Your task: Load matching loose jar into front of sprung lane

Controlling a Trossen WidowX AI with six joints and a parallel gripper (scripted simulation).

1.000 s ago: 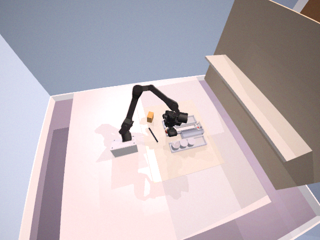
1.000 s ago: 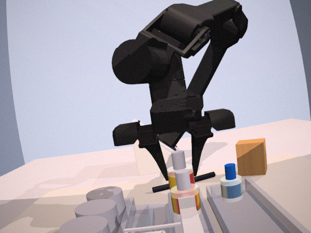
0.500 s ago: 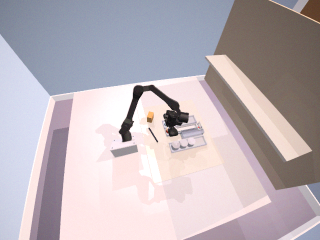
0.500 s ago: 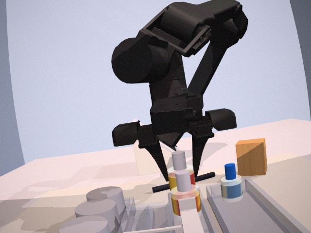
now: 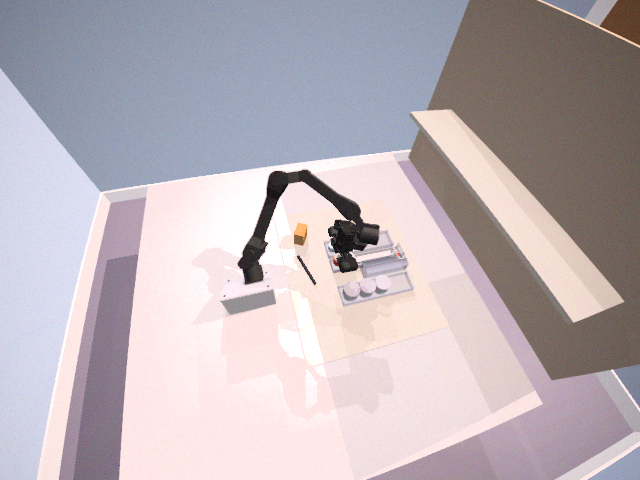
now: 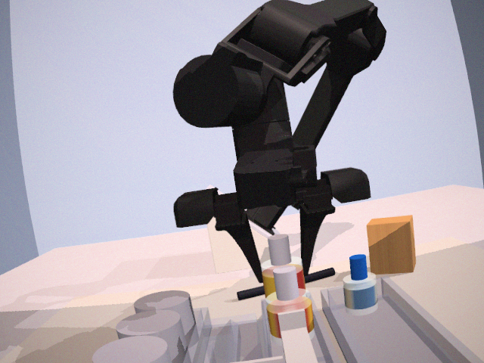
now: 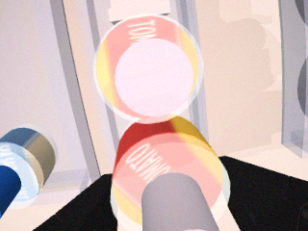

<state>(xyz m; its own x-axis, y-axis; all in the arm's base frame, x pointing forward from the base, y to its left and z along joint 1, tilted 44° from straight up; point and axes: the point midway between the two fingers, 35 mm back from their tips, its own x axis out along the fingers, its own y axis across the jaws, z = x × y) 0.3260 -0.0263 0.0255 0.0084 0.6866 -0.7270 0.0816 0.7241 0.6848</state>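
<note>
Right now the black rod is 120 mm behind my gripper tip, 20 mm to the left of it and 50 mm below it. Also, from my gripper tip: red button 230 mm ahead, 50 mm to the right, 20 mm above; pusher plate 150 mm ahead, 40 mm to the right, 10 mm below.
</note>
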